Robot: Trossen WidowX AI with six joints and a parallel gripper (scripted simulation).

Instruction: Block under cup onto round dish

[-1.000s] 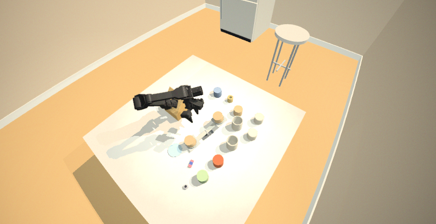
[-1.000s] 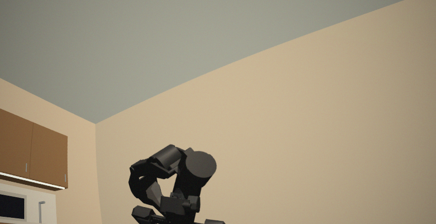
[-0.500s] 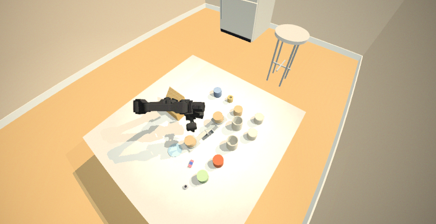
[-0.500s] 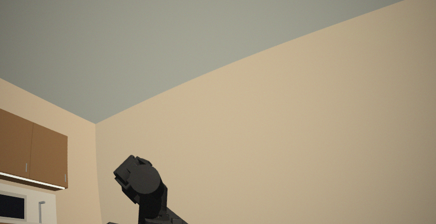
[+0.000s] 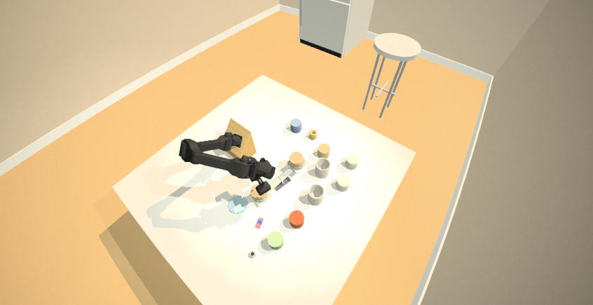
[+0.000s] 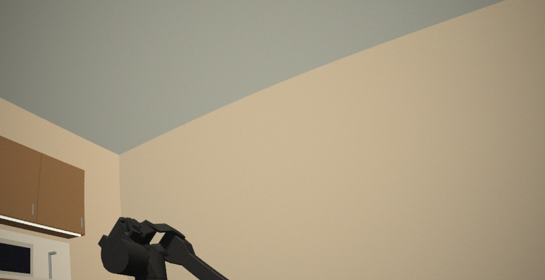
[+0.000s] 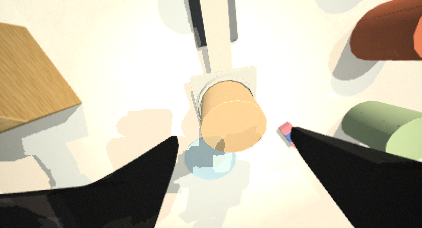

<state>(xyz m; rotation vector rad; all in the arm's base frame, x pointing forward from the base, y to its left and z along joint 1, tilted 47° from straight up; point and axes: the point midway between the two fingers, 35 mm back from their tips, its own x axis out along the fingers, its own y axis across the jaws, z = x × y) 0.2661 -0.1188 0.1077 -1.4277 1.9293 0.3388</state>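
The pale green block is 80 mm below my gripper tip and 10 mm to the right of it. From my gripper tip the other things lie so: green cylinder: 220 mm ahead, 170 mm to the right, 90 mm below; then pale blue round dish: 120 mm below, 110 mm to the right, 80 mm behind.
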